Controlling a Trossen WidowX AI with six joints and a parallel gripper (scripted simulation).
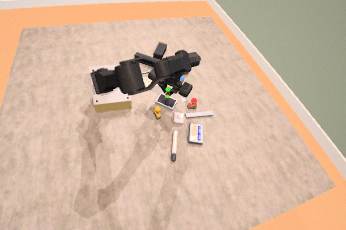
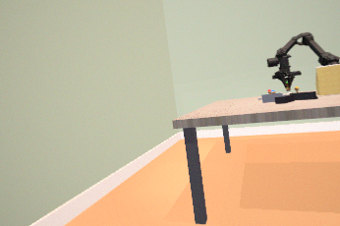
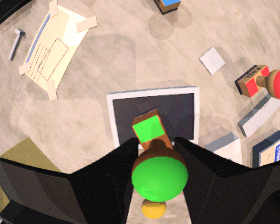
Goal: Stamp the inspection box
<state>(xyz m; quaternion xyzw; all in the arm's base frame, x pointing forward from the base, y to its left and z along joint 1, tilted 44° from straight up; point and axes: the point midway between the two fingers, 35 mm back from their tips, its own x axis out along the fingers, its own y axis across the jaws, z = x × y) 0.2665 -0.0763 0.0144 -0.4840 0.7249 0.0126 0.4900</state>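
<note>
Right now my gripper tip is 14 cm to the right of the cream card, 7 cm above it and 3 cm past it. Also, from my gripper tip: dark ink pad: 6 cm below; yellow stamp: 6 cm to the right, 6 cm behind, 5 cm below; green-knobbed pass stamp: right at my gripper tip.
</note>
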